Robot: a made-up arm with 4 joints.
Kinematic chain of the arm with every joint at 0, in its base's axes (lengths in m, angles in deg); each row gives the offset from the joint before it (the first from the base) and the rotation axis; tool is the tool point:
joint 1: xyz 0 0 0.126 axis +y
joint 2: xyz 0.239 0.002 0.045 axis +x
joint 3: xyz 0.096 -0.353 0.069 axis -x
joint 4: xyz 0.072 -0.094 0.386 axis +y
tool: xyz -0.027 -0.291 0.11
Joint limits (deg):
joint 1: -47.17..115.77
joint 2: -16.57..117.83
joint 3: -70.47..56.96
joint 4: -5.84..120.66
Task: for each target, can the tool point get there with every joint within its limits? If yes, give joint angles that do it. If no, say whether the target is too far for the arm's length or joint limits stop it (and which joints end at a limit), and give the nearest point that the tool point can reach.
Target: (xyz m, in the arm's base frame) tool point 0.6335 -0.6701 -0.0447
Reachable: yes | joints -26.25 87.18 24.68 62.98
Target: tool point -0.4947 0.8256 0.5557
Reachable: no: joint limits stop it (at a limit: joint 1, joint 2, joint 3, joint 4) | nearest point -0.8190 0.5579 0.1117 | short by 0.612 m
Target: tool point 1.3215 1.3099 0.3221
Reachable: no: too far | nearest point 0.8413 0.5498 0.0392 | short by 0.943 m
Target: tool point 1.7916 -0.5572 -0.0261
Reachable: no: too far | nearest point 0.9594 -0.3393 -0.0857 | short by 0.862 m
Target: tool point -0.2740 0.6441 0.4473
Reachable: no: joint limits stop it (at a limit: joint 1, joint 2, joint 3, joint 4) | nearest point -0.8190 0.5579 0.1117 | short by 0.646 m
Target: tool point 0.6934 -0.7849 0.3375
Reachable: yes | joints 29.74 -1.14 -7.83 66.55
